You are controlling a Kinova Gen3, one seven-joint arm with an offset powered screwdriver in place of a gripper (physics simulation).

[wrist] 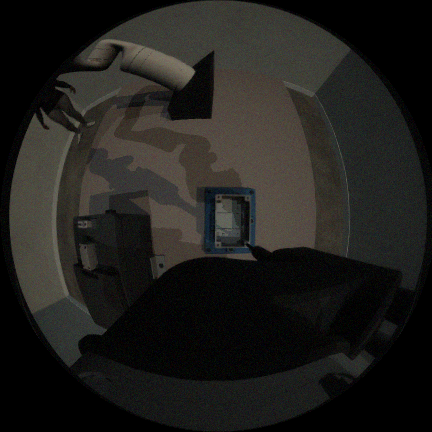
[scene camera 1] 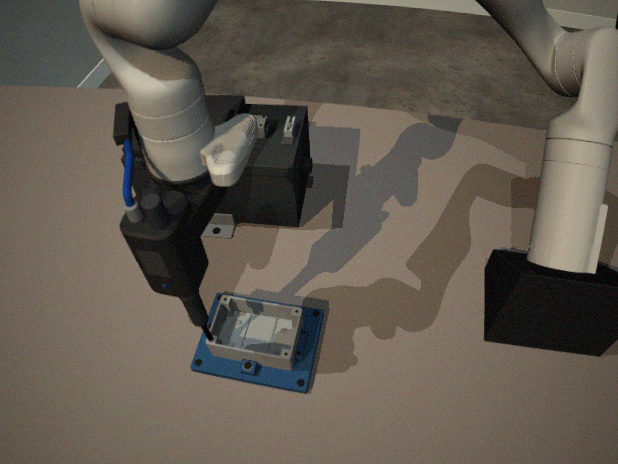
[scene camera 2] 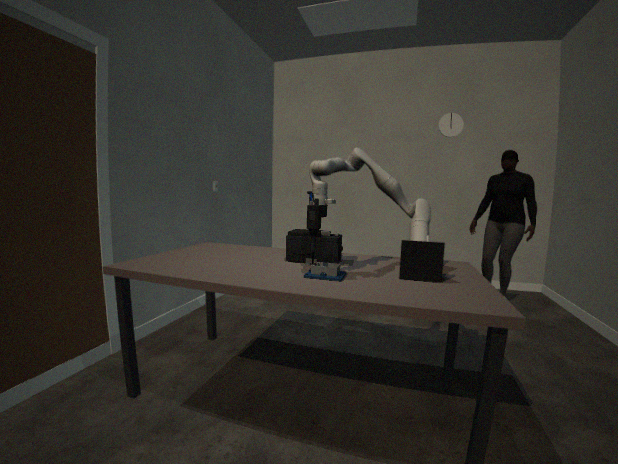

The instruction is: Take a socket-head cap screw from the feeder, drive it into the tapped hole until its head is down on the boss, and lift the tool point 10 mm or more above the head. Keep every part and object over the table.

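Observation:
The black powered screwdriver's tip, my gripper [scene camera 1: 210, 338] [wrist: 247, 244], points down at the near-left corner boss of the light grey open housing [scene camera 1: 255, 354] [scene camera 2: 331, 269] [wrist: 217, 215]. The tip appears to touch or nearly touch that corner. It covers the hole there, and no screw or screw head can be made out at the bit. The other three corners show dark holes. The housing sits on a blue fixture plate [scene camera 1: 220, 366] [scene camera 2: 325, 276] [wrist: 210, 220]. The black feeder [scene camera 1: 270, 195] [scene camera 2: 327, 247] [wrist: 135, 240] stands behind the tool, with small light fittings on top.
A metal bracket [scene camera 1: 226, 233] [wrist: 157, 270] with a dark hole sticks out at the feeder's foot. A black block [scene camera 1: 550, 310] [scene camera 2: 422, 260] [wrist: 200, 100] stands beside the arm's base on the table [scene camera 1: 425, 410] [scene camera 2: 200, 265]. A person [scene camera 2: 507, 200] [wrist: 62, 110] stands beyond the table.

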